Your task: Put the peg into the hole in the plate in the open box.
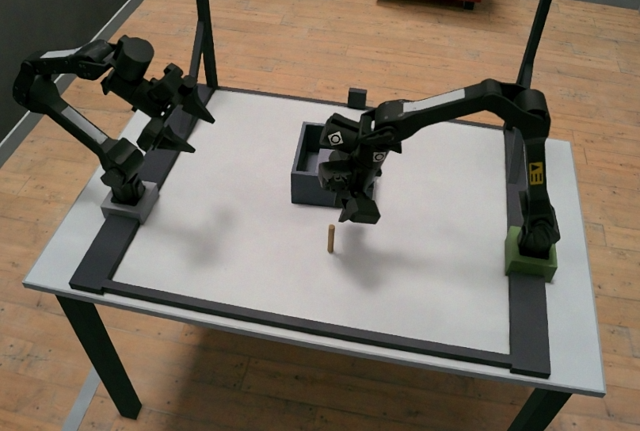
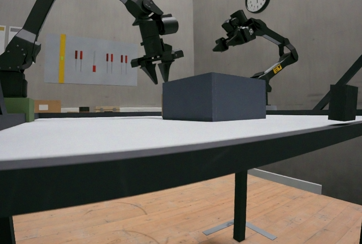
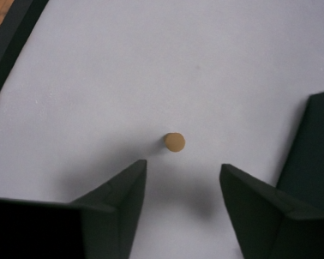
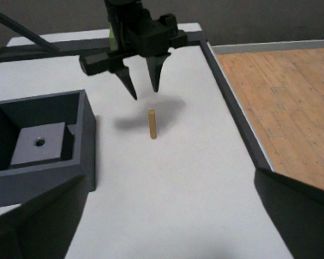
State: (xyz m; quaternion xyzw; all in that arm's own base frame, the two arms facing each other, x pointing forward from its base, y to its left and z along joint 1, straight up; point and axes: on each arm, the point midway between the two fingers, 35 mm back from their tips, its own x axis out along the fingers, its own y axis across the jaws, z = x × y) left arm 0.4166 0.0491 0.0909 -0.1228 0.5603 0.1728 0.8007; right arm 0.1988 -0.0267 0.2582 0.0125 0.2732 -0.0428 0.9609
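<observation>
My left hand is 11 cm above the peg, 2 cm to the left of it and 1 cm short of it. The rest, counted from my left hand: grey plate 21 cm behind, 10 cm below, 4 cm to the right; then box 21 cm behind, 12 cm below, 4 cm to the right.
</observation>
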